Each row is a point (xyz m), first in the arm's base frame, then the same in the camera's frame.
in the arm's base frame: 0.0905 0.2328 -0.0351
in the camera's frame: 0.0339 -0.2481 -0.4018
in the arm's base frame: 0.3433 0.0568 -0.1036
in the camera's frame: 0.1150 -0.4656 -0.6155
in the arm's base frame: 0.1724 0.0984 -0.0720
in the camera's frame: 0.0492 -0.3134 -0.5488
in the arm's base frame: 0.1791 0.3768 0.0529
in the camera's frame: 0.0256 -0.3608 -0.2483
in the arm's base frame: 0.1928 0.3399 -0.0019
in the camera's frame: 0.0676 -0.3564 -0.3009
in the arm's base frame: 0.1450 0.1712 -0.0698
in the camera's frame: 0.0620 -0.2886 -0.4762
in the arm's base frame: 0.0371 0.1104 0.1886
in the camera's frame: -0.2221 -0.2663 -0.4464
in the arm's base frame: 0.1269 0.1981 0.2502
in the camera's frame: -0.2239 -0.3714 -0.3542
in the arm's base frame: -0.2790 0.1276 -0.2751
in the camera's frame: 0.1090 0.1786 -0.5340
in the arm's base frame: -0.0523 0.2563 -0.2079
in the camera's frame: 0.1553 -0.0587 -0.4156
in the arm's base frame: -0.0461 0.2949 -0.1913
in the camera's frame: 0.1542 -0.0701 -0.3747
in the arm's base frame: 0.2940 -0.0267 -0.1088
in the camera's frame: 0.0790 -0.4165 -0.6912
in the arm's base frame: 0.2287 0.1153 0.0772
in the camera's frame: -0.0637 -0.4136 -0.4946
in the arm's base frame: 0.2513 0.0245 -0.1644
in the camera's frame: 0.1327 -0.3590 -0.6545
